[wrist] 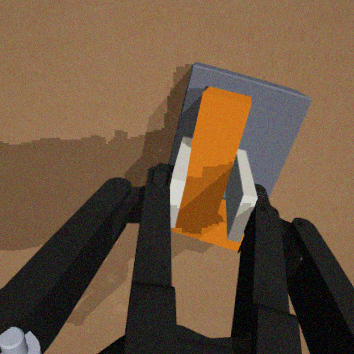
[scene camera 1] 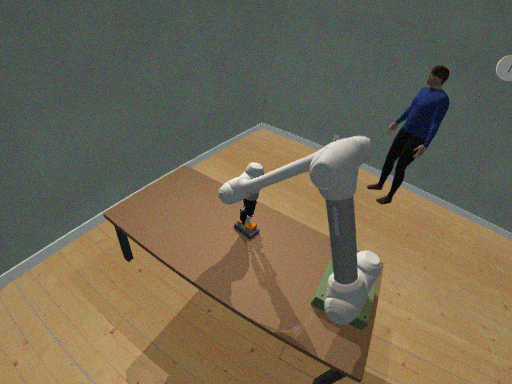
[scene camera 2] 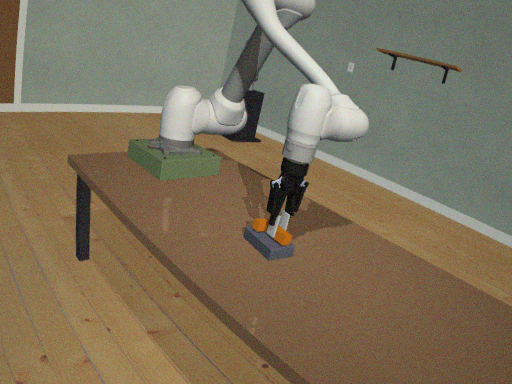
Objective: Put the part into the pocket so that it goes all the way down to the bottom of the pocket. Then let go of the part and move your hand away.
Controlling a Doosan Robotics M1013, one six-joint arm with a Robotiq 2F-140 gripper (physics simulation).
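Frame: origin at the arm's base, x ahead, y left, z up, level; millimetres.
Where they show: gripper, between the fingertips: (wrist: 209,161) (scene camera 1: 245,225) (scene camera 2: 275,234); arm's base, origin of its link: (scene camera 2: 175,148).
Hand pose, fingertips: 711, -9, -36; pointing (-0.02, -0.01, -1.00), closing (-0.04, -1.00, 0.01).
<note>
Things, the pixels of their top centre, and the offset from my fingertips, as dx, dy, dz. Level surfaces: height alone.
- orange part, centre of its top: (wrist: 230,185) (scene camera 2: 273,225) (scene camera 1: 247,221) -2, -15, +29
- blue-grey block, centre of its top: (wrist: 224,167) (scene camera 2: 269,236) (scene camera 1: 247,226) -7, -14, -10
- brown table, height of its surface: dz -46
The orange part (scene camera 1: 251,226) (scene camera 2: 283,236) (wrist: 220,130) is a long bar, with a lower orange surface showing at its near end in the wrist view. It lies lengthwise over the blue-grey block (scene camera 1: 248,233) (scene camera 2: 280,253) (wrist: 280,120) and stands clearly above the block's top. The part and fingers cover the pocket, so its opening and how deep the part sits cannot be told. My gripper (scene camera 1: 248,219) (scene camera 2: 278,225) (wrist: 209,161) is shut on the part, with its light grey fingertips on the part's two long sides.
The block rests on the brown table (scene camera 1: 165,210) (scene camera 2: 380,300) (wrist: 75,75). The arm's green base (scene camera 1: 320,295) (scene camera 2: 190,167) stands at one end of the table. A person (scene camera 1: 425,115) stands on the floor beyond the table. A wall shelf (scene camera 2: 420,59) is at the right.
</note>
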